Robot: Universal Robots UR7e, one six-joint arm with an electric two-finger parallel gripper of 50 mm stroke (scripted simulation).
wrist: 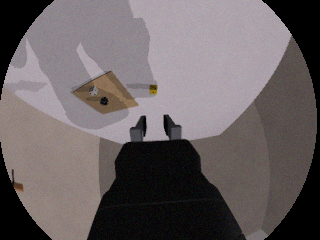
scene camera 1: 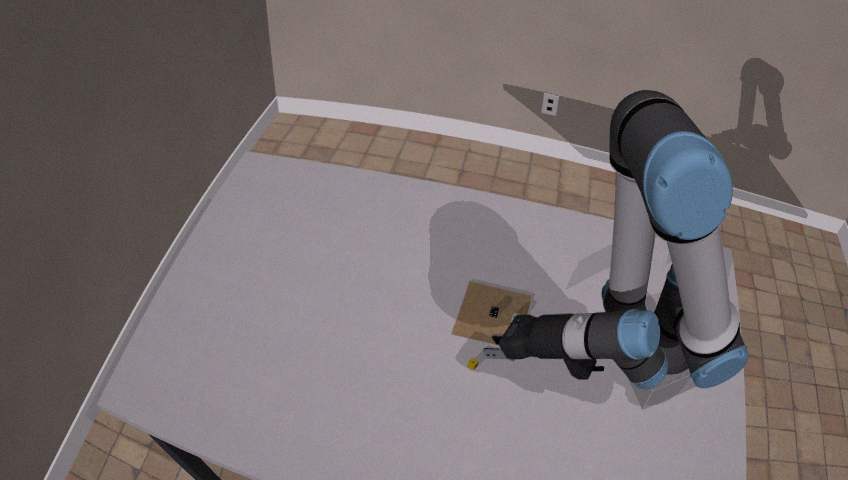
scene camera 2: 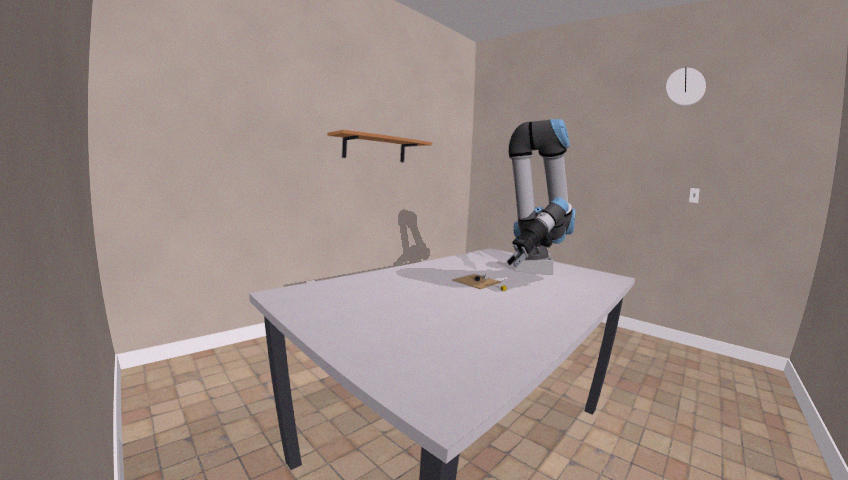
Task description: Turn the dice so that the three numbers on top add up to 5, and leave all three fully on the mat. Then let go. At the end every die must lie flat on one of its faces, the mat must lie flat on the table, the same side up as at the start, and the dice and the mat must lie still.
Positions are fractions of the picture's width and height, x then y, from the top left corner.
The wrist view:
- gripper: 0.48,0.51
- brown mat: 0.34,0.36
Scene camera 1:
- brown mat: 0.56,0.67
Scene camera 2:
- gripper: 0.60,0.55
